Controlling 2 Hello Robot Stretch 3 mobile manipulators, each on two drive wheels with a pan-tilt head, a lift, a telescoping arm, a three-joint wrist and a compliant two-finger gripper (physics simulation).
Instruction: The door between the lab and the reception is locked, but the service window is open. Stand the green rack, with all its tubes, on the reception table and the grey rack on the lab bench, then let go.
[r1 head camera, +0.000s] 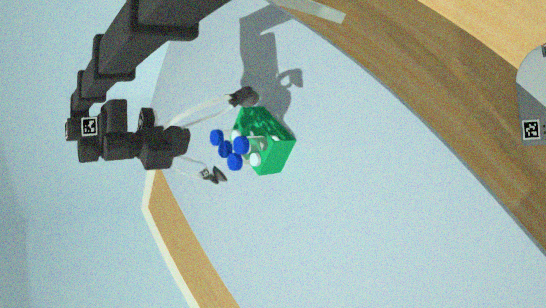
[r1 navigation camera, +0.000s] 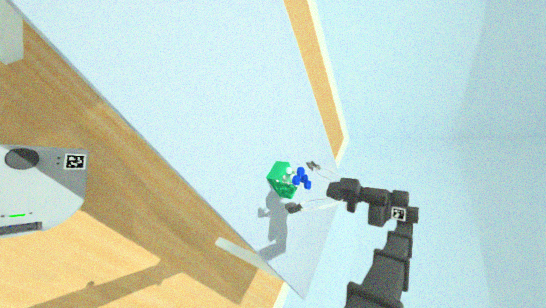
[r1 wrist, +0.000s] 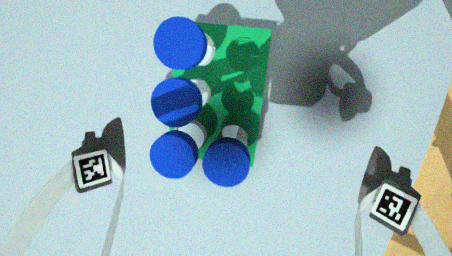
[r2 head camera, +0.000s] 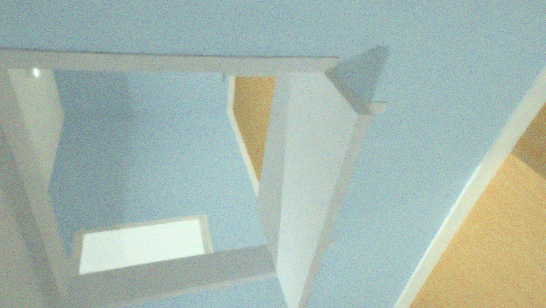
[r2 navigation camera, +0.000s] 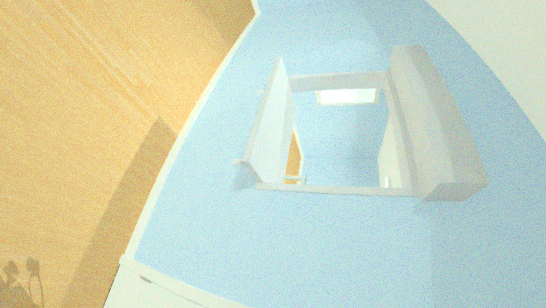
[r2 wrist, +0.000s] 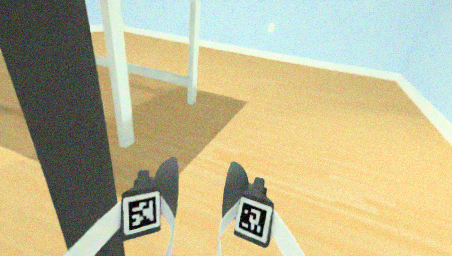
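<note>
The green rack (r1 head camera: 277, 157) (r1 navigation camera: 279, 171) (r1 wrist: 260, 42) stands upright on a pale table top (r1 head camera: 375, 200) (r1 navigation camera: 175, 100) (r1 wrist: 50, 50), holding several tubes with blue caps and at least one with a white cap. The r1 gripper (r1 head camera: 231, 135) (r1 navigation camera: 303, 186) (r1 wrist: 247, 157) is open, its fingers wide apart, above and beside the rack; in the r1 wrist view the rack lies beyond the fingertips, nearer the left finger. The r2 gripper (r2 wrist: 202, 182) is open with a moderate gap and holds nothing. The service window (r2 head camera: 150, 62) (r2 navigation camera: 340, 191) is open. The grey rack does not show.
A light robot base (r1 navigation camera: 40, 185) stands on the wood floor beyond the table edge. An angled white panel (r2 head camera: 315, 165) (r2 navigation camera: 270, 130) and a thick pale ledge (r2 navigation camera: 440, 125) flank the window opening. White table legs (r2 wrist: 117, 75) and a dark post (r2 wrist: 55, 125) stand left of the r2 gripper.
</note>
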